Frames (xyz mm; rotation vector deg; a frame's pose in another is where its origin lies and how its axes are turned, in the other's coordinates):
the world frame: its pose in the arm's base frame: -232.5 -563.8 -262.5 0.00 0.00 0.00
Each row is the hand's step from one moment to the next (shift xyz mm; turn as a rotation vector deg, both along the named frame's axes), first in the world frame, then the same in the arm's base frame.
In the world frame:
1: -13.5 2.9 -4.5 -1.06 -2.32 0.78
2: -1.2 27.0 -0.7 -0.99 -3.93 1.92
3: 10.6 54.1 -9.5 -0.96 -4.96 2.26
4: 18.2 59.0 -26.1 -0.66 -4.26 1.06
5: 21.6 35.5 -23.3 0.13 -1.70 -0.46
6: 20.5 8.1 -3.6 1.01 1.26 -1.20
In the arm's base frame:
1: -13.5 2.9 -4.5 -1.06 -2.32 0.78
2: -1.2 27.0 -0.7 -0.99 -3.93 1.92
3: 10.6 54.1 -9.5 -0.96 -4.96 2.26
4: 18.2 59.0 -26.1 -0.66 -4.26 1.06
5: 21.6 35.5 -23.3 0.13 -1.70 -0.46
6: 20.5 8.1 -3.6 1.01 1.26 -1.20

